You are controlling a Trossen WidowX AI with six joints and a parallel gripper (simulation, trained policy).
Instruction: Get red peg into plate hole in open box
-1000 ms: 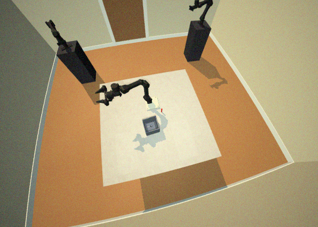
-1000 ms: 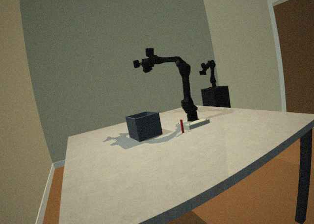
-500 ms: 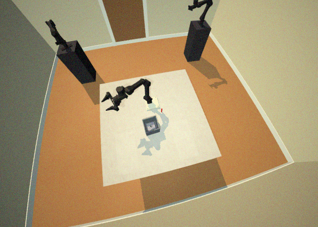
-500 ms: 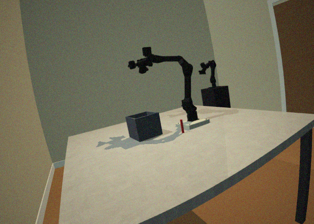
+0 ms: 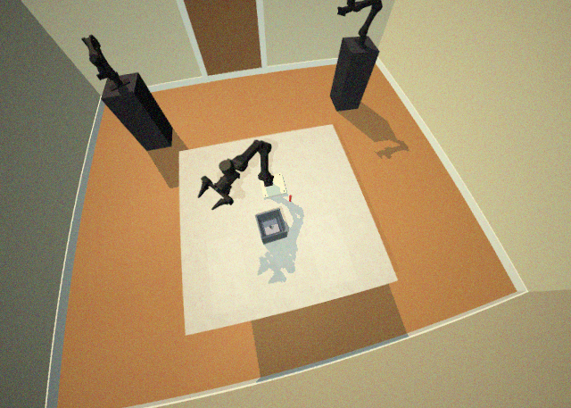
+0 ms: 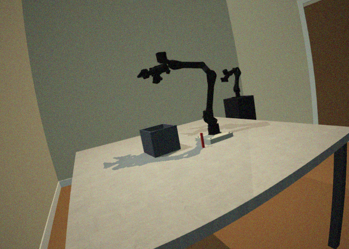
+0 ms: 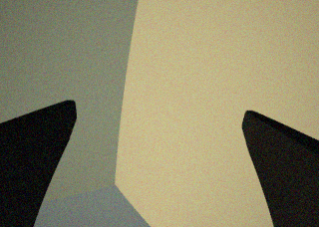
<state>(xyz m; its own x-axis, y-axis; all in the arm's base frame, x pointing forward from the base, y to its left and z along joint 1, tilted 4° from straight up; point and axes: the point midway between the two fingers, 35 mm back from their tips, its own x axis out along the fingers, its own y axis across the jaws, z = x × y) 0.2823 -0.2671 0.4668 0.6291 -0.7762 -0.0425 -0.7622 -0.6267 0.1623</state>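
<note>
Now: gripper tip 13 cm past the red peg, 45 cm to the right of it and 42 cm above it. Round my gripper tip: grey plate: 5 cm ahead, 29 cm to the left, 42 cm below.
</note>
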